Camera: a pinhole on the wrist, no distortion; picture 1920 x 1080 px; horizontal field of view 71.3 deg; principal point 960.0 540.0 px. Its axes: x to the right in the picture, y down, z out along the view. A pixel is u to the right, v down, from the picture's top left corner.
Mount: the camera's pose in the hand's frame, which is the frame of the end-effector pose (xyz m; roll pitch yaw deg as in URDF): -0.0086 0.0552 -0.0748 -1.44 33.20 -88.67
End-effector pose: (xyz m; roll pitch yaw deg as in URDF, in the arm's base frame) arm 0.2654 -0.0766 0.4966 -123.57 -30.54 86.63
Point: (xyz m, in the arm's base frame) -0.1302 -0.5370 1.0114
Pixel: outside the picture
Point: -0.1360 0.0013 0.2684
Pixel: 374.5 337.1
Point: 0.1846 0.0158 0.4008
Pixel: 69.0 767.7
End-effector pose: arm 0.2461 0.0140 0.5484 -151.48 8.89 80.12
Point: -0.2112 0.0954 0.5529
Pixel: 1575.0 503.1
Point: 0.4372 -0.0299 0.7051
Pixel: behind the camera
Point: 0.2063 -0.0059 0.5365
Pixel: 1040.8 327.6
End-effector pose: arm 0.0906 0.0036 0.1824 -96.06 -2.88 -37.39
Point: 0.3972 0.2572 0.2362
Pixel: 596.8 787.5
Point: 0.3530 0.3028 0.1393
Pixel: 286.8 606.6
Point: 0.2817 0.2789 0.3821
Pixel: 1045.3 496.9
